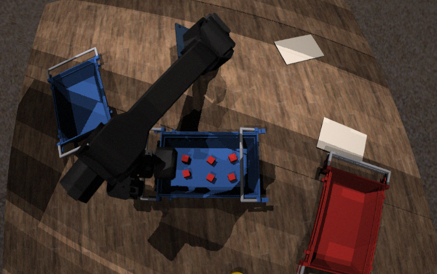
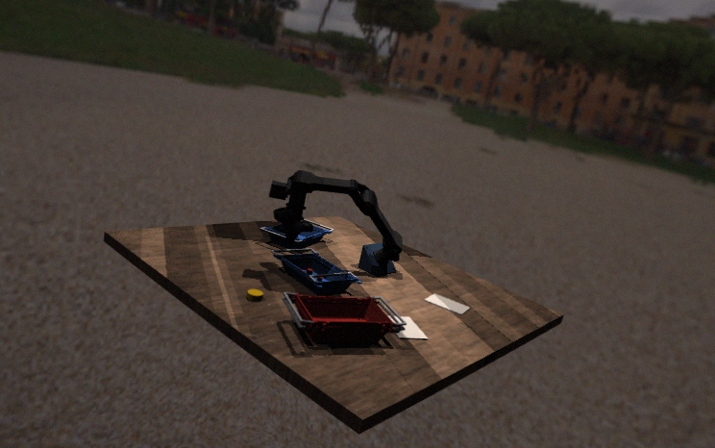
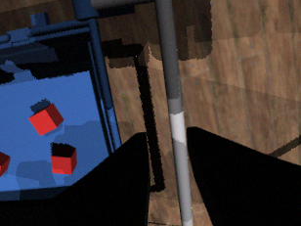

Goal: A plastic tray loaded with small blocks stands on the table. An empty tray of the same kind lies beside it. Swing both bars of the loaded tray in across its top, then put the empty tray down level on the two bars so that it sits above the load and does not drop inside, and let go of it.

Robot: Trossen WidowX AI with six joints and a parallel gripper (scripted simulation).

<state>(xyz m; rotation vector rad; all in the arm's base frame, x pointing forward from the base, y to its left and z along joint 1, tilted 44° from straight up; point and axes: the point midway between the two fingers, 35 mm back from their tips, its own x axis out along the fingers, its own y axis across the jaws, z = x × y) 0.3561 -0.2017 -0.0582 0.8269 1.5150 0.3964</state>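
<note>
Now: gripper tip 27 cm past the blue tray, 19 cm to the left of it and 5 cm above it. From my gripper tip the other things lie so: yellow block 31 cm ahead, 16 cm to the left, 9 cm below.
</note>
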